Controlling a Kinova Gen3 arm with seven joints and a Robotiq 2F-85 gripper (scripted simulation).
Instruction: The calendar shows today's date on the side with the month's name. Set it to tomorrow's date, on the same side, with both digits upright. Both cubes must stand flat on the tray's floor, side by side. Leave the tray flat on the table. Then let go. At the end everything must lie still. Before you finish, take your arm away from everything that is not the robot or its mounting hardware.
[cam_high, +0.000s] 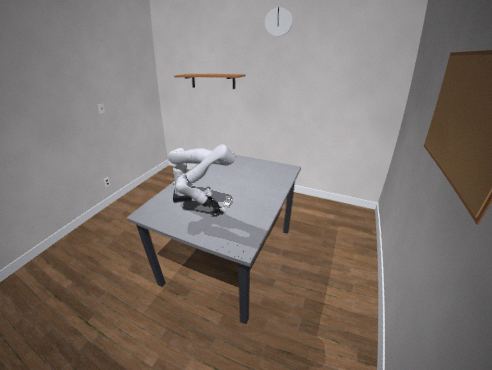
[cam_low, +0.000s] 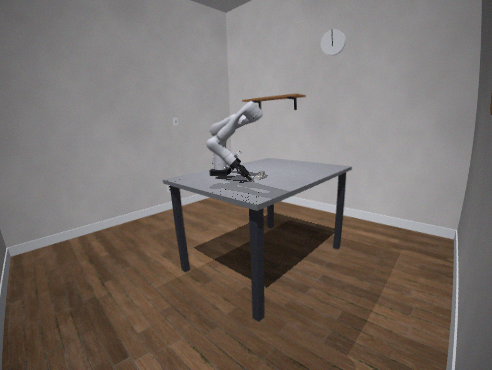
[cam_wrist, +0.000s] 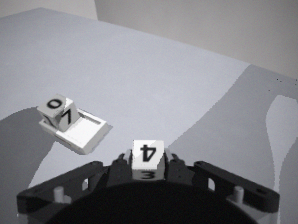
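My gripper is now 1 cm short of the white digit cube and 1 cm above it. From my hand the other things lie so: calendar tray (11 cm to the left, 2 cm below, 1 cm ahead).
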